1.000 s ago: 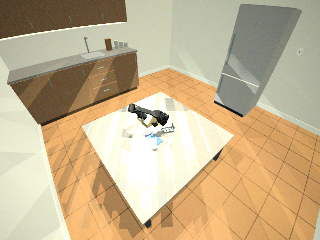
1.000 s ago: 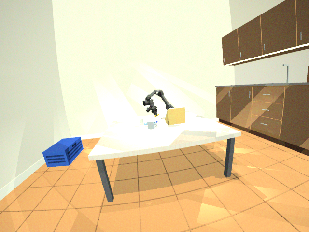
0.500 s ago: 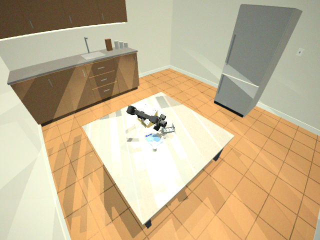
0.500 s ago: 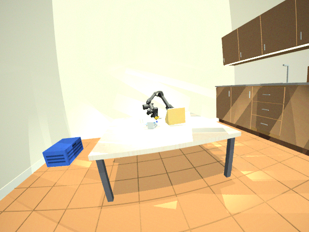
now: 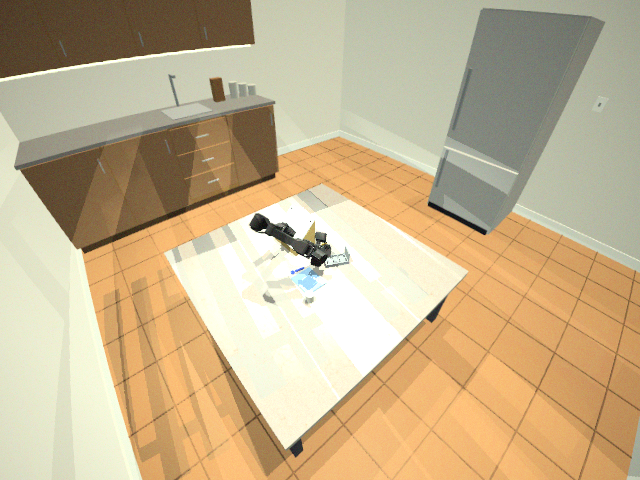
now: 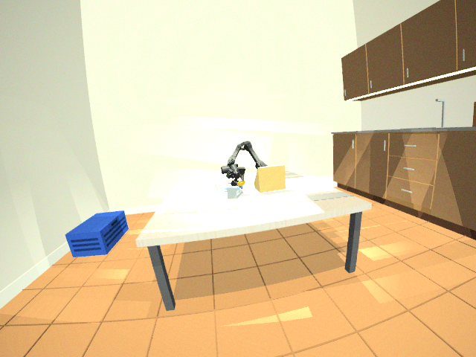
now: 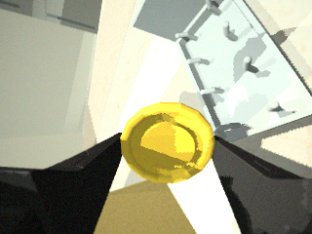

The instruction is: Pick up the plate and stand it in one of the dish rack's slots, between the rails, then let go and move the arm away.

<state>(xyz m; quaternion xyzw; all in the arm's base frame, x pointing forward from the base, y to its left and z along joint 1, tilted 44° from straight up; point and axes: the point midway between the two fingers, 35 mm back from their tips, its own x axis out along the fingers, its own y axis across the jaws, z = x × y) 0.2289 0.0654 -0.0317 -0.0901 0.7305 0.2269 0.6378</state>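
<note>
Right now the dish rack is 6 cm ahead of my gripper tip, 5 cm below it and 3 cm to the left of it. Also, from my gripper tip: small white cup 25 cm to the right, 19 cm ahead, 5 cm below; plate 1 cm to the right.
</note>
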